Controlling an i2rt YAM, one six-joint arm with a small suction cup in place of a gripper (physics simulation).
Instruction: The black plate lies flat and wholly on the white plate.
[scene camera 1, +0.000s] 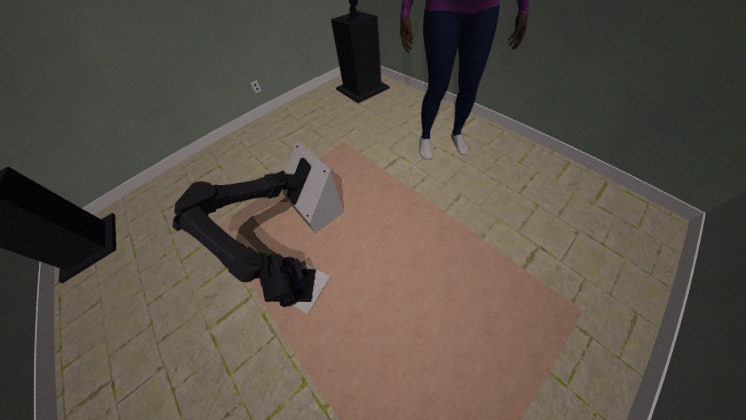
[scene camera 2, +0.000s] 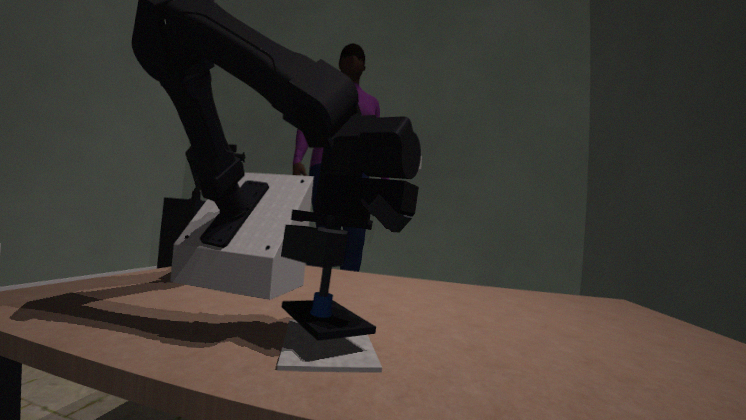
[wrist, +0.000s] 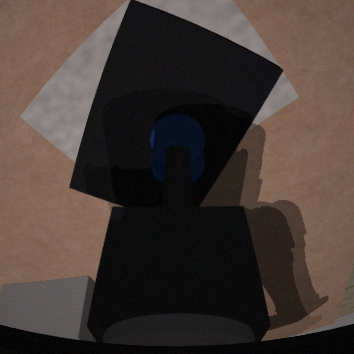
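Pixels of known places: hand at its tool point: (scene camera 1: 300, 285) (scene camera 2: 319, 321) (wrist: 177, 129); arm's base at its link origin: (scene camera 1: 299, 181) (scene camera 2: 237, 212).
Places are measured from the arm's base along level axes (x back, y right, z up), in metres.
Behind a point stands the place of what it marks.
Note:
The white plate (scene camera 1: 319, 288) @(x -0.371, y 0.174, z -0.162 m) (scene camera 2: 328, 365) @(x -0.365, y 0.281, z -0.162 m) (wrist: 55, 110) @(x -0.351, y 0.143, z -0.162 m) lies flat on the table near its edge. My gripper (scene camera 1: 298, 284) @(x -0.326, y 0.224, z -0.134 m) (scene camera 2: 321, 305) (wrist: 177, 134), a blue suction cup, is shut on the black plate (scene camera 1: 309, 280) @(x -0.337, y 0.185, z -0.124 m) (scene camera 2: 354, 327) @(x -0.381, y 0.243, z -0.126 m) (wrist: 175, 60) @(x -0.369, y 0.234, z -0.125 m), which hangs from it a little above the white plate. In scene camera 2 a gap and the black plate's shadow show between the two. The black plate looks slightly tilted and is turned relative to the white plate. In the wrist view its near part reaches past the white plate's edge and hides much of that plate.
The arm's grey wedge-shaped base (scene camera 1: 328, 203) @(x -0.142, y -0.045, z -0.051 m) (scene camera 2: 224, 268) @(x -0.036, y 0.069, z -0.119 m) (wrist: 45, 307) @(x -0.145, y 0.006, z -0.125 m) stands on the brown table (scene camera 1: 417, 260) @(x -0.525, y -0.187, z -0.168 m) (scene camera 2: 495, 354) @(x -0.565, y 0.140, z -0.168 m), behind the plates in scene camera 2. A person (scene camera 1: 459, 52) (scene camera 2: 369, 104) stands beyond the table. Black pedestals (scene camera 1: 359, 52) stand on the floor.

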